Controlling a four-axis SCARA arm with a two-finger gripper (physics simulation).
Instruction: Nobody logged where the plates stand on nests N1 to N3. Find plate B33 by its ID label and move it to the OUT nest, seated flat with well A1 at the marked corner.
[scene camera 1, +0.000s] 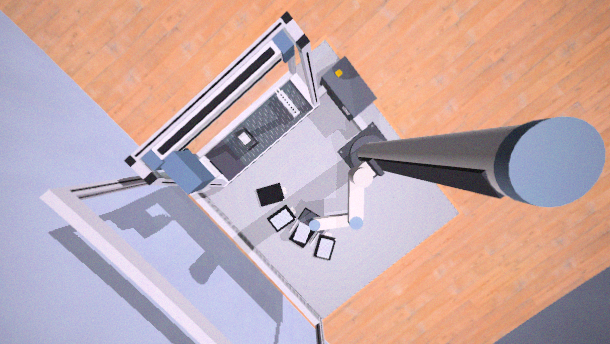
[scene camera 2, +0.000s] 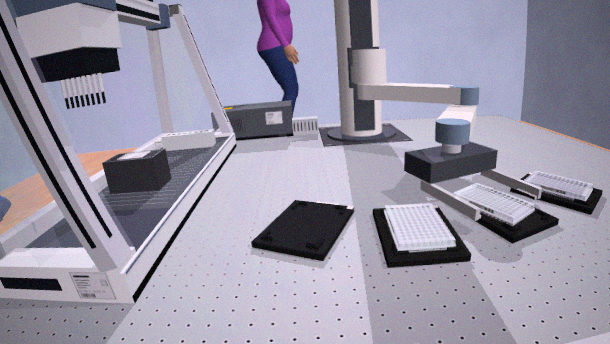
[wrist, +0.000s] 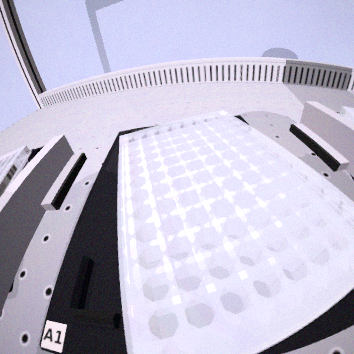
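Note:
My gripper is open, its fingers low on either side of the middle clear plate, with gaps between. That plate sits skewed on its black nest; the nest's marked corner, A1 tag, shows at lower left in the wrist view. A second plate and a third plate sit on the nests either side. A bare black nest carries no plate; its name is unreadable. No plate ID is readable.
A framed liquid handler with a dark block on its deck stands beside the nests. A grey box stands near the arm's column. A person stands behind the table.

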